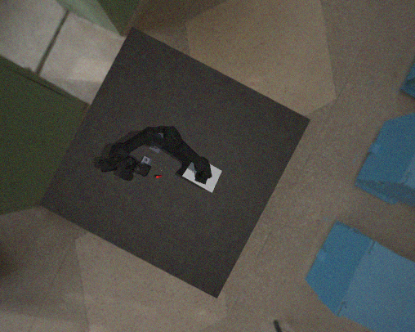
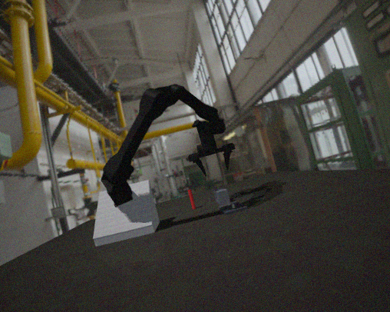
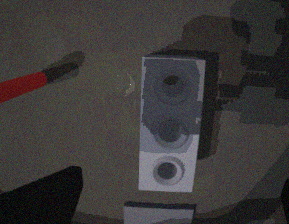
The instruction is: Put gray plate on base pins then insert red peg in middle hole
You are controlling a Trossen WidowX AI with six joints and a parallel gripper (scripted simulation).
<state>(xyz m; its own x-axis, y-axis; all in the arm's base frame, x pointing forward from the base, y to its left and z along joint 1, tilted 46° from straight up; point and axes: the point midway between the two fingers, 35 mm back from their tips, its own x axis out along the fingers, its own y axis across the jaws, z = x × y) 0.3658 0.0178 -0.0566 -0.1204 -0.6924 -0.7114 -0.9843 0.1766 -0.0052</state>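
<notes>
My gripper tip is now 8 cm above the gray plate and 1 cm past it. From my gripper tip the other things lie so: red peg (12 cm behind, 8 cm below, 4 cm to the left).
</notes>
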